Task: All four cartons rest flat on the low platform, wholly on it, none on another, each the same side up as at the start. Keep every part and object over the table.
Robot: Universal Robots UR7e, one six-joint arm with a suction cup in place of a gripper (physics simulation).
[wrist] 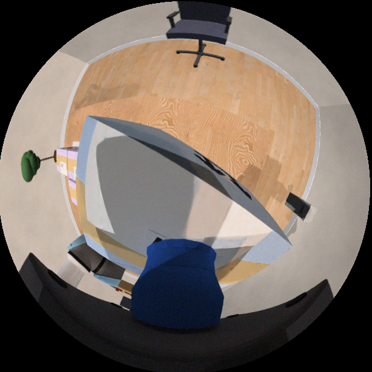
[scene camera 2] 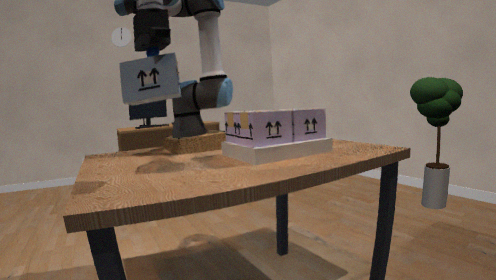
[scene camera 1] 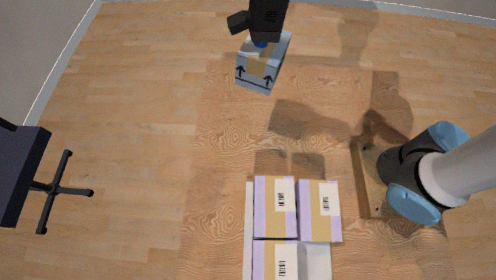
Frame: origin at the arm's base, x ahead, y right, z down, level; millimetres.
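Seen in the pictures: hand, its tool point: (scene camera 2: 154, 64) (scene camera 1: 259, 48); arm's base, origin of its link: (scene camera 2: 189, 135).
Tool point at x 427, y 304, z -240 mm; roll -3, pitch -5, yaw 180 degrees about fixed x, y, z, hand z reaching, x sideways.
Observation:
Offsets run from my tool point to a thing's top centre. Level surfaces: height alone.
My suction gripper (scene camera 1: 260, 44) (scene camera 2: 152, 52) (wrist: 181, 245) is shut on the light blue carton {dx -13, dy +4, dz -20 mm} (scene camera 1: 256, 68) (scene camera 2: 149, 80) (wrist: 150, 185), pressed to its top face. The carton hangs well above the table, slightly tilted, its printed arrows pointing up. Three lilac cartons stand on the low white platform {dx -31, dy -448, dz +252 mm} (scene camera 1: 316, 257) (scene camera 2: 290, 150): one {dx +4, dy -363, dz +147 mm} (scene camera 1: 274, 206), one beside it {dx -104, dy -387, dz +147 mm} (scene camera 1: 319, 210), and one {dx +27, dy -515, dz +147 mm} (scene camera 1: 275, 262) cut off by the lower image edge in scene camera 1. A bare part of the platform shows beside that last one. The label under the cup is mostly hidden.
The wooden table {dz +300 mm} (scene camera 1: 215, 215) (scene camera 2: 240, 185) (wrist: 200, 120) carries the platform and the arm's base plate (scene camera 1: 367, 192) (scene camera 2: 195, 143). The base plate stands beside the platform. An office chair (scene camera 1: 22, 175) (wrist: 200, 30) and a potted plant (scene camera 2: 436, 145) (wrist: 30, 165) stand off the table.

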